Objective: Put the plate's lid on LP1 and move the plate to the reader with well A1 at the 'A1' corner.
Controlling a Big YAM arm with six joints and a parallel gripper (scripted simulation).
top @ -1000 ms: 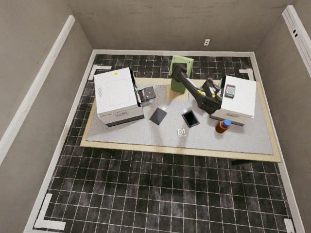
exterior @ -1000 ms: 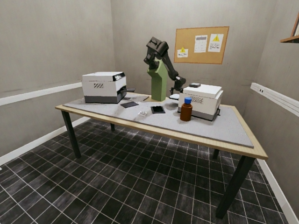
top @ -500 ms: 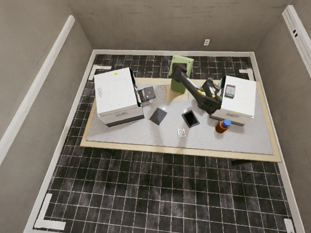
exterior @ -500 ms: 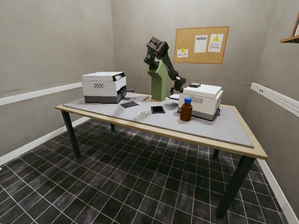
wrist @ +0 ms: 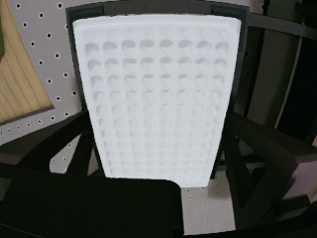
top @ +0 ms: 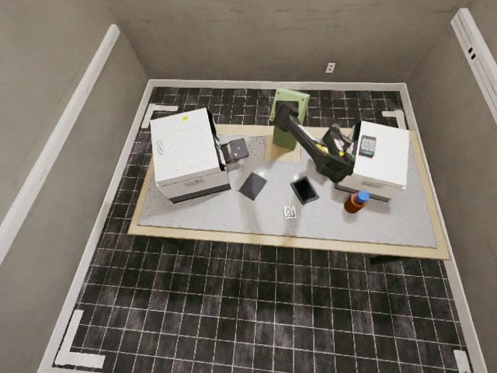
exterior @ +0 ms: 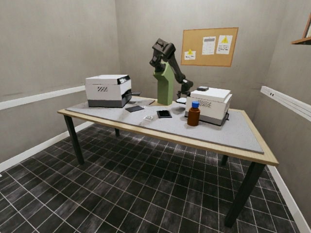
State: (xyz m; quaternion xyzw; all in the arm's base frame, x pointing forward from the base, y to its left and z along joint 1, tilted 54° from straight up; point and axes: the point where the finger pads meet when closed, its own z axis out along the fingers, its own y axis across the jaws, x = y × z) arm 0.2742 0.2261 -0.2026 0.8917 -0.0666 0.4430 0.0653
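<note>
Right now the white well plate is right at my hand. The rest, counted from my hand: brown capped bottle 32 cm ahead, 14 cm to the left, 1 cm above; then dark flat lid 22 cm ahead, 13 cm to the right, 9 cm below.
</note>
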